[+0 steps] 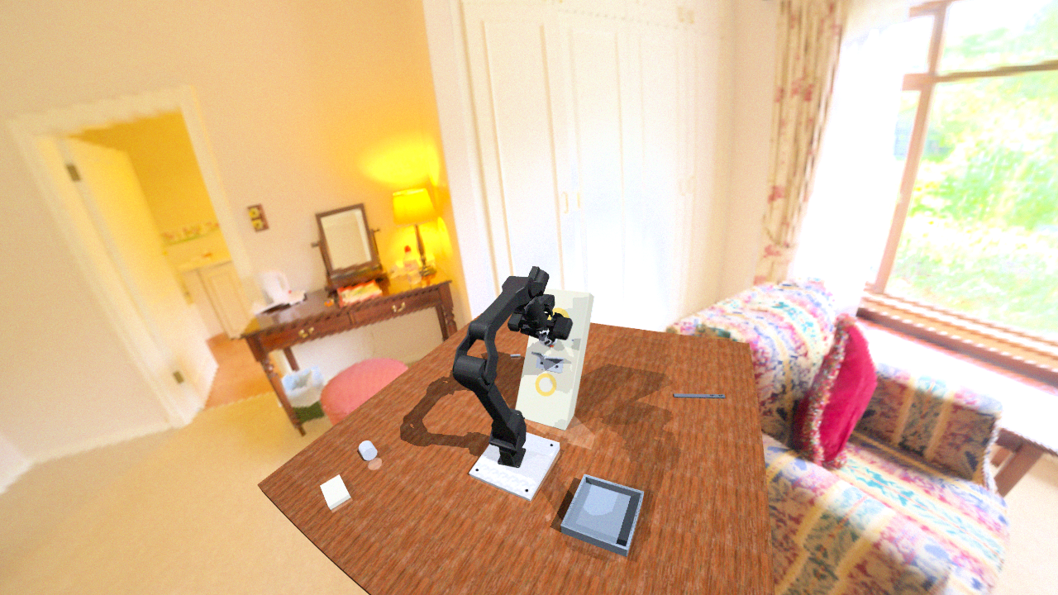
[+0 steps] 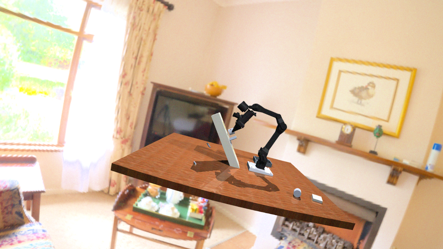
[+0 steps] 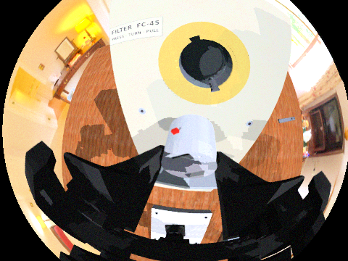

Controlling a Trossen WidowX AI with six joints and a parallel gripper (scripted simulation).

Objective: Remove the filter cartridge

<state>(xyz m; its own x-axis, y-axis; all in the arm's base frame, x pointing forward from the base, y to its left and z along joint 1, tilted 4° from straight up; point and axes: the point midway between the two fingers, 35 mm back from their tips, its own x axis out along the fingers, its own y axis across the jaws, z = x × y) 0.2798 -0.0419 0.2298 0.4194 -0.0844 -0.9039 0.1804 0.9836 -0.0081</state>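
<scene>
My gripper tip is now 390 mm past the grey tray, 230 mm above it and 220 mm to the left of it. Also, from my gripper tip: filter cartridge (right at my gripper tip); then white block (530 mm behind, 490 mm to the left, 230 mm below); then cream service panel (50 mm below, 40 mm ahead, 10 mm to the right).
</scene>
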